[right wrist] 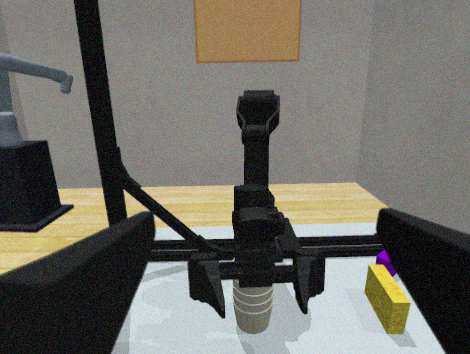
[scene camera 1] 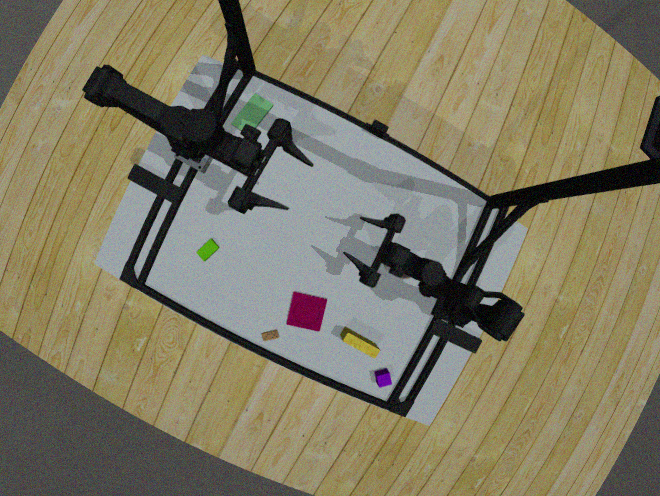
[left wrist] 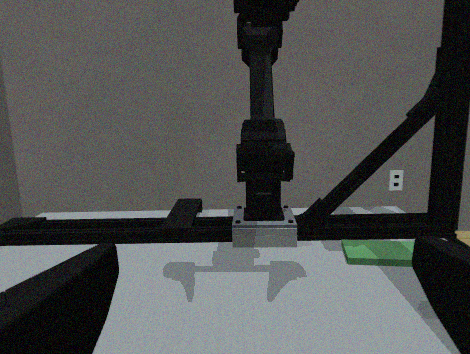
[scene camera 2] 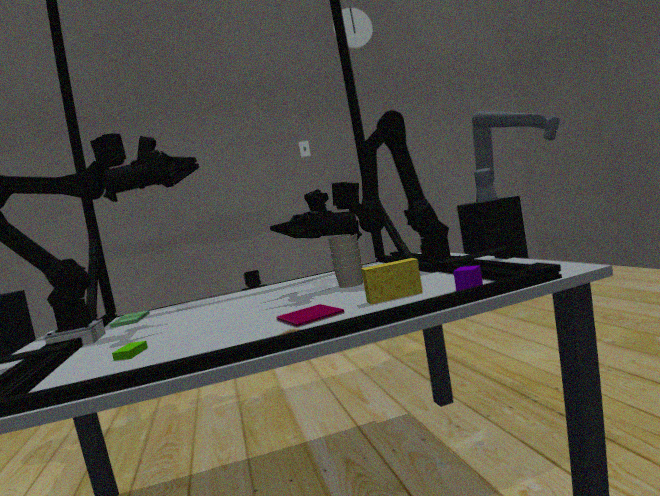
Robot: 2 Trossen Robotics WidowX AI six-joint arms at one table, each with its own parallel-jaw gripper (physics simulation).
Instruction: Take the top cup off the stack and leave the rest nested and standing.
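Pixels of known places: left gripper, fingertip midpoint: (right wrist: 264,313) (scene camera 1: 352,234) (left wrist: 265,253) (scene camera 2: 273,227); right gripper, fingertip midpoint: (right wrist: 265,220) (scene camera 1: 300,187) (scene camera 2: 197,162); left arm's base at its link origin: (scene camera 1: 452,306) (scene camera 2: 437,259); right arm's base at its link origin: (scene camera 1: 195,149) (left wrist: 263,214) (scene camera 2: 74,327).
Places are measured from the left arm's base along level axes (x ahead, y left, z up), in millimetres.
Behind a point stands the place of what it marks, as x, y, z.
A stack of nested beige cups (scene camera 2: 346,262) (right wrist: 253,320) stands upright on the table, with several rim lines showing in the right wrist view. Its top is hidden behind the left arm, and the arm covers most of it in scene camera 1. My left gripper (scene camera 1: 353,236) {399, -55, 157} (scene camera 2: 273,228) {399, -55, 157} is open and empty, level, with its fingers reaching out past the stack at about the height of the stack's top. My right gripper (scene camera 1: 299,186) {545, -81, 342} (scene camera 2: 196,164) {545, -81, 342} is open and empty, higher above the table and away from the stack.
A yellow block (scene camera 1: 361,345) {232, 206, 48} (scene camera 2: 392,281) {236, 221, 15} (right wrist: 389,300) {271, 186, 42} stands near the stack, with a purple block (scene camera 1: 383,378) {114, 283, 18} (scene camera 2: 467,278) {121, 304, 3} beyond. A magenta plate (scene camera 1: 306,311) {406, 187, -13} (scene camera 2: 310,315) {409, 212, -13}, small tan block (scene camera 1: 270,334) {474, 294, -13}, bright green block (scene camera 1: 208,249) {738, 140, -7} (scene camera 2: 129,350) {736, 174, -7} and pale green slab (scene camera 1: 253,111) {796, -283, -12} (left wrist: 378,254) {779, -255, -11} lie on the table.
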